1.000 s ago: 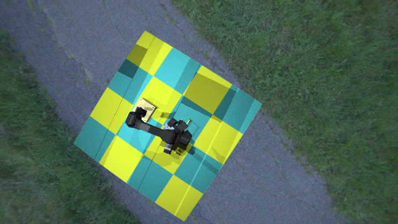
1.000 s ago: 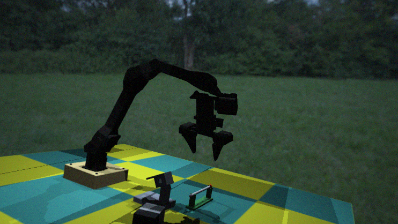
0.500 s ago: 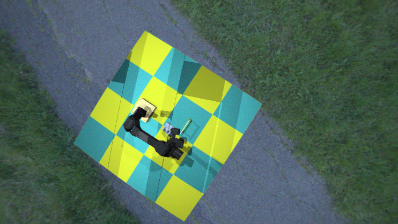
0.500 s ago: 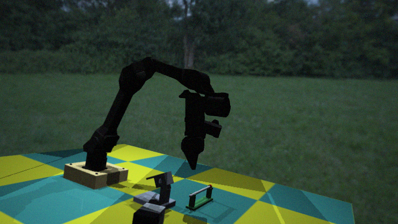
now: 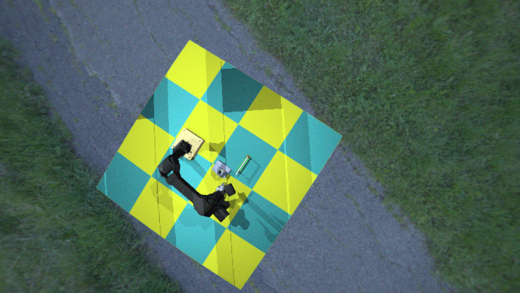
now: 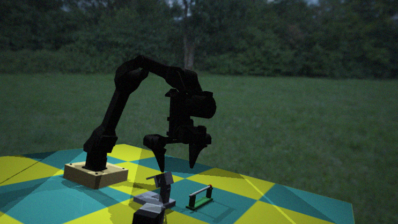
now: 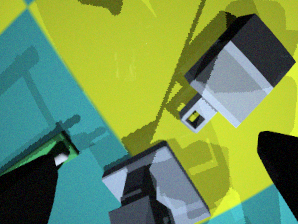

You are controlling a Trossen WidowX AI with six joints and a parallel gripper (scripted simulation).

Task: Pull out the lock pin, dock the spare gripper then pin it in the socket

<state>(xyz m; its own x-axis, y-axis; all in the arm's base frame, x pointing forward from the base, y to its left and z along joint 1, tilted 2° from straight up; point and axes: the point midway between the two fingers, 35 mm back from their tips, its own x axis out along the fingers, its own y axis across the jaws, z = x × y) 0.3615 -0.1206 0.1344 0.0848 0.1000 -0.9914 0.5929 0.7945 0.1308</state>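
Now: the spare gripper 120 mm below my gripper tip, 50 mm to the right of it and 30 mm behind it. Also, from my gripper tip: green cradle: 180 mm to the left, 120 mm below, 30 mm ahead; socket: 90 mm below, 80 mm to the left, 80 mm behind.
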